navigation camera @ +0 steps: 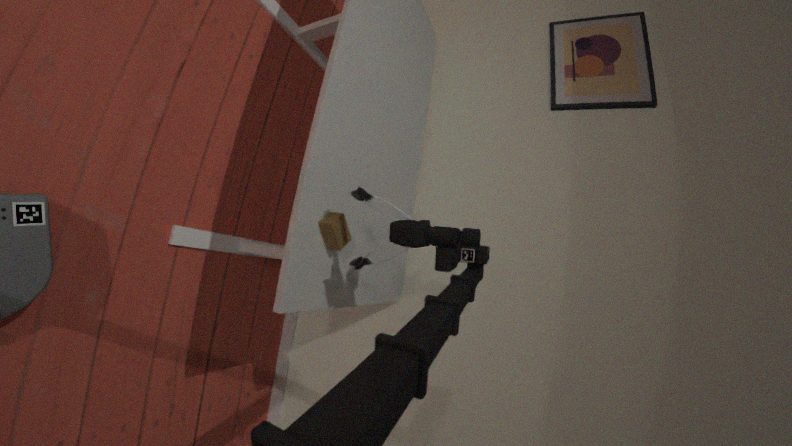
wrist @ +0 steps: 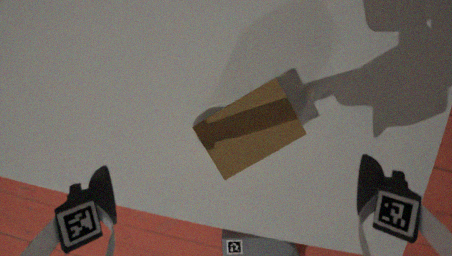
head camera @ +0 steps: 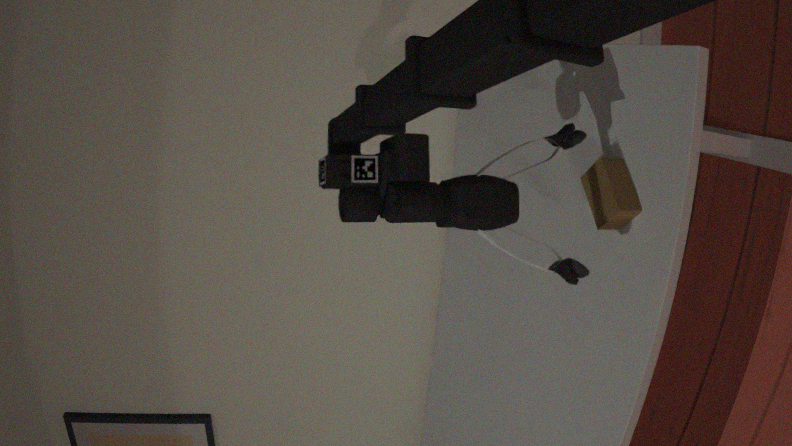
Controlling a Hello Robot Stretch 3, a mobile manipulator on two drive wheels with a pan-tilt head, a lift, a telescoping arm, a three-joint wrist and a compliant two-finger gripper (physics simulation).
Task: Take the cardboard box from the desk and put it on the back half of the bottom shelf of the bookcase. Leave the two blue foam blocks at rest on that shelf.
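Seen in the pictures: gripper, between the fingertips: [navigation camera: 351, 228] [wrist: 233, 181] [head camera: 585, 203]; robot's base, origin of its link: [wrist: 235, 250].
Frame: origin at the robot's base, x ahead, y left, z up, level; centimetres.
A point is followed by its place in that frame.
The brown cardboard box [head camera: 612, 193] @(x -3.7, y -64.1, z 77.0 cm) [navigation camera: 334, 231] @(x -3.4, y -63.8, z 77.0 cm) [wrist: 257, 132] @(x -4.6, y -67.0, z 77.0 cm) stands on the light grey desk [head camera: 515, 343] @(x 24.9, y -99.6, z 72.0 cm) [navigation camera: 371, 110] @(x 37.9, y -89.3, z 72.0 cm) [wrist: 90, 90] @(x 14.3, y -72.3, z 72.0 cm), near one end. My gripper [head camera: 568, 203] @(x -2.2, y -64.2, z 82.3 cm) [navigation camera: 360, 228] @(x -2.2, y -64.2, z 82.3 cm) [wrist: 233, 181] @(x -2.2, y -64.2, z 82.3 cm) is open, its two fingers wide apart. In the head view the box lies just beyond the fingertips, apart from them. In the wrist view it lies above the line between the fingertips. A band of shadow crosses the box. The bookcase, its bottom shelf and the blue foam blocks do not show in these views.
The wall [head camera: 221, 221] @(x -0.7, y -135.8, z 128.2 cm) [navigation camera: 609, 249] @(x -10.1, y -133.1, z 159.5 cm) rises behind the desk, with a framed picture [head camera: 138, 418] @(x 53.4, y -149.5, z 156.2 cm) [navigation camera: 649, 60] @(x 76.3, y -156.1, z 178.5 cm) on it. My extended arm [head camera: 498, 49] @(x -8.6, y -28.5, z 116.6 cm) [navigation camera: 365, 382] @(x -8.3, y -19.1, z 114.7 cm) crosses over the desk's end. White desk legs [navigation camera: 227, 243] stand on the red plank floor [navigation camera: 127, 110] @(x 34.8, y -40.1, z 0.1 cm). My base [navigation camera: 22, 260] @(x -11.9, y -11.1, z 16.0 cm) [wrist: 265, 246] @(x -12.3, y -12.7, z 16.0 cm) stands on the floor.
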